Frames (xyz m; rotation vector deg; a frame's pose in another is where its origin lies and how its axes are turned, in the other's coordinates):
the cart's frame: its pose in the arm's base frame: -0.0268 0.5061 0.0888 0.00 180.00 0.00
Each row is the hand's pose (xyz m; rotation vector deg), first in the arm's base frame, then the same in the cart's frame.
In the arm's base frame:
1: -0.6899 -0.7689 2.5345 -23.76 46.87 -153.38
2: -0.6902 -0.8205 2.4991 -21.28 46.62 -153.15
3: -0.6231 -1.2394 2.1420 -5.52 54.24 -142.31
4: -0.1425 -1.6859 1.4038 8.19 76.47 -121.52
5: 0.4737 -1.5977 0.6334 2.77 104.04 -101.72
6: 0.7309 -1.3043 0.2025 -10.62 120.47 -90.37
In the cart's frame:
1: 0.6631 -1.2750 -2.4457 143.17 -23.79 -22.18
2: 0.6634 -1.3266 -2.4103 143.43 -24.64 -19.93
3: 0.5963 -1.7455 -2.0532 134.87 -35.48 -5.23
4: 0.1157 -2.1920 -1.3150 111.03 -42.93 7.48
5: -0.5005 -2.1038 -0.5446 85.78 -38.07 2.34
6: -0.7577 -1.8104 -0.1137 71.95 -31.12 -8.46

